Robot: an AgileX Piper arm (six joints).
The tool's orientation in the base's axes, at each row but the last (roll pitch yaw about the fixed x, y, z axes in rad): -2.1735, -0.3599, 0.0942; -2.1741, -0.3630, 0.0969; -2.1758, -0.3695, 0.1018; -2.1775, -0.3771, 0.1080; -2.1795, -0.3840, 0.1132; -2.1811, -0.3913, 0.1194; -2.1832, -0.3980, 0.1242; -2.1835, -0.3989, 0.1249; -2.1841, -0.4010, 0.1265; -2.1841, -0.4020, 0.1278; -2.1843, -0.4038, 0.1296
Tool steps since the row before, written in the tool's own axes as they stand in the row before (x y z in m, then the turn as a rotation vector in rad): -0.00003, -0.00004, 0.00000, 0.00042, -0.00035, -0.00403; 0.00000, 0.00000, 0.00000, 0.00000, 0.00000, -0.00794; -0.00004, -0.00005, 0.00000, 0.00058, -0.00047, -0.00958; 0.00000, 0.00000, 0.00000, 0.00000, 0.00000, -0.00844; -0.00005, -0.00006, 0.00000, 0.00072, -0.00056, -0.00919; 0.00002, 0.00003, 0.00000, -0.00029, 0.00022, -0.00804; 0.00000, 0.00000, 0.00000, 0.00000, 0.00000, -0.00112; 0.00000, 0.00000, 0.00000, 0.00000, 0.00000, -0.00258; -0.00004, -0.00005, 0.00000, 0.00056, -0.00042, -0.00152; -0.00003, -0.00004, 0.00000, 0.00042, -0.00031, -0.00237; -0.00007, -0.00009, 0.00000, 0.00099, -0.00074, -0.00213
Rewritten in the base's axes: -0.00004, 0.00002, 0.00002, -0.00022, -0.00316, 0.00256; 0.00000, 0.00000, 0.00000, -0.00096, -0.00666, 0.00421; -0.00005, 0.00002, 0.00002, -0.00078, -0.00773, 0.00565; 0.00000, 0.00000, 0.00000, -0.00101, -0.00708, 0.00447; -0.00007, 0.00003, 0.00003, -0.00065, -0.00734, 0.00557; 0.00003, -0.00001, -0.00002, -0.00114, -0.00690, 0.00398; 0.00000, 0.00000, 0.00000, -0.00013, -0.00094, 0.00059; 0.00000, 0.00000, 0.00000, -0.00031, -0.00217, 0.00137; -0.00006, 0.00002, 0.00002, 0.00017, -0.00099, 0.00134; -0.00004, 0.00002, 0.00002, -0.00002, -0.00178, 0.00165; -0.00010, 0.00004, 0.00004, 0.00036, -0.00128, 0.00207
